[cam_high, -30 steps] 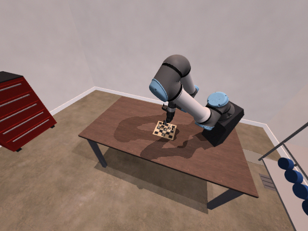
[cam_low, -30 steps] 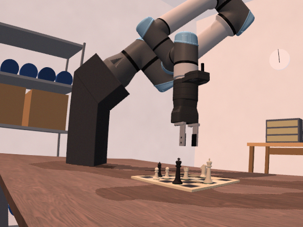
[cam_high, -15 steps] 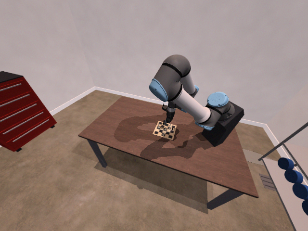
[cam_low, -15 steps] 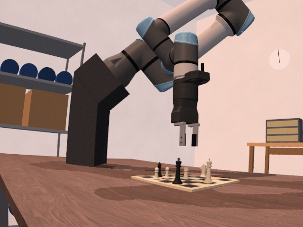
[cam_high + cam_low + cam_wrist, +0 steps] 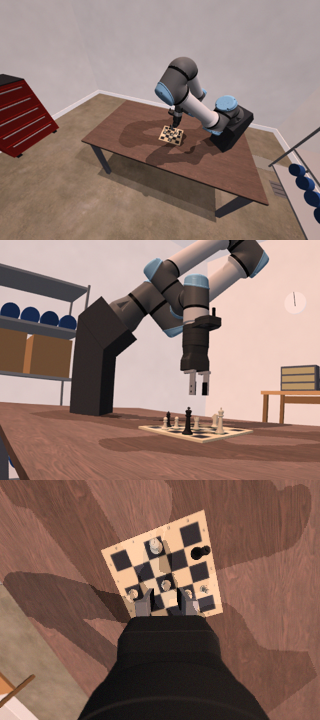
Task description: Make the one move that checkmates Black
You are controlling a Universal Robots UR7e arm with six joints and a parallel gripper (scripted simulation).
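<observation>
Right now the chessboard is 110 mm below my hand. Round my hand: black king: 70 mm ahead, 60 mm to the right, 80 mm below; then black pawn: 60 mm behind, 60 mm to the right, 90 mm below; then white king: 80 mm ahead, 20 mm to the left, 80 mm below.
</observation>
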